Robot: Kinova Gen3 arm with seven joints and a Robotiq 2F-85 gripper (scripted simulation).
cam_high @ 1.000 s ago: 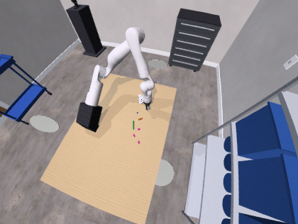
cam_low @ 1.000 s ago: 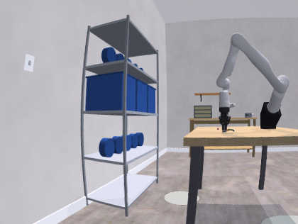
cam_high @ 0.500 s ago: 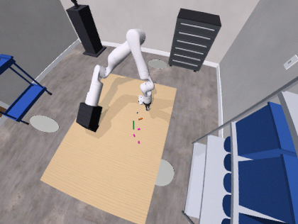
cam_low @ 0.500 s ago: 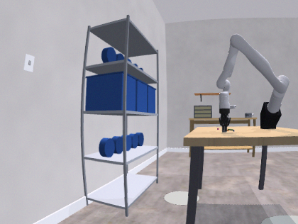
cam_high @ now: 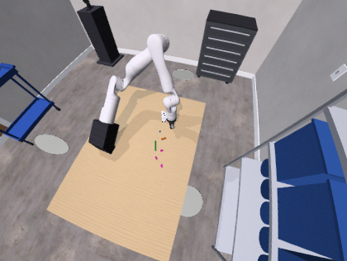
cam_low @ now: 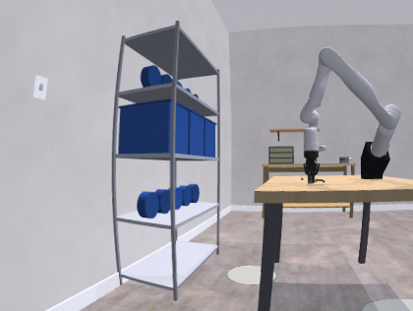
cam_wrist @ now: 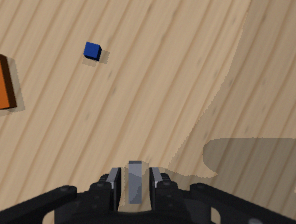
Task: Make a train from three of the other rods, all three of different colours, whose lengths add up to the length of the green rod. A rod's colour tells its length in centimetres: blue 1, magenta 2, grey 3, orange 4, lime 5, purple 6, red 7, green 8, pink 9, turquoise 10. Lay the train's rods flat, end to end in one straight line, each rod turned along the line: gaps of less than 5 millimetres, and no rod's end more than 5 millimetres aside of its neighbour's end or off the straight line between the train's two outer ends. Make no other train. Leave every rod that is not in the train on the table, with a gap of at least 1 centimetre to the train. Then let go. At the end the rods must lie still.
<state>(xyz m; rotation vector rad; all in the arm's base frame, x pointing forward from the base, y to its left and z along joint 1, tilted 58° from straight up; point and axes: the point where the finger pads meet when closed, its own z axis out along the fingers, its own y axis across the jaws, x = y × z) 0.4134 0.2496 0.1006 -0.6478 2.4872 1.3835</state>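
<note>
My hand is 1 cm above the grey rod. Round my hand: small blue rod (7 cm behind, 8 cm to the right, 1 cm below); then green rod (5 cm behind, 20 cm to the right, 1 cm below); then orange rod (2 cm behind, 12 cm to the right, 1 cm below).
</note>
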